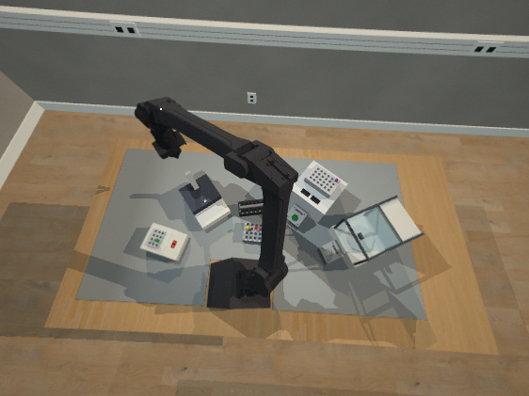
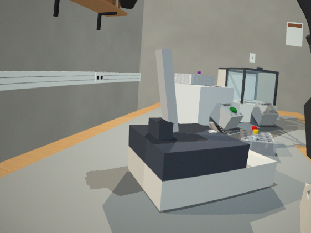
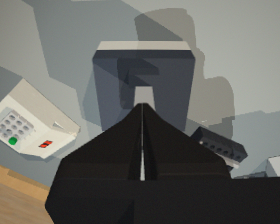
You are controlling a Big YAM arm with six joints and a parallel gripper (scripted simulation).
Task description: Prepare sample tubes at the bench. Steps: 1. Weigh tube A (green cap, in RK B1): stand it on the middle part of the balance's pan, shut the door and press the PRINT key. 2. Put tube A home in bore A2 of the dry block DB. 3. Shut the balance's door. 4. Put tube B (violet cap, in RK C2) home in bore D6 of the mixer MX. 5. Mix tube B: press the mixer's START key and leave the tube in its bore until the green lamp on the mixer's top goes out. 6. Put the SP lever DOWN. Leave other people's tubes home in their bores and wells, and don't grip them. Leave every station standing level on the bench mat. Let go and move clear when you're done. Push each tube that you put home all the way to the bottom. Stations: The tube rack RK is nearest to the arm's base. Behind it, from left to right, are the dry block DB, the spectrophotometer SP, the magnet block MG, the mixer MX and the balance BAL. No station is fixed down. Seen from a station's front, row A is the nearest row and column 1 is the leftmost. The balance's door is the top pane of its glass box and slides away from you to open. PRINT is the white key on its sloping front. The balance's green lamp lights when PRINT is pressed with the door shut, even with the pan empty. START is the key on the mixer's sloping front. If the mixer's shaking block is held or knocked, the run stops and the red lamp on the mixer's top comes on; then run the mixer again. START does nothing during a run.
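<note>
The SP lever lies 50 mm behind my hand, 30 mm to the right of it and 110 mm below it. Also, from my hand: dry block: 280 mm behind, 100 mm to the left, 220 mm below; then rack RK: 270 mm behind, 290 mm to the right, 240 mm below; then magnet block: 160 mm behind, 280 mm to the right, 240 mm below.
</note>
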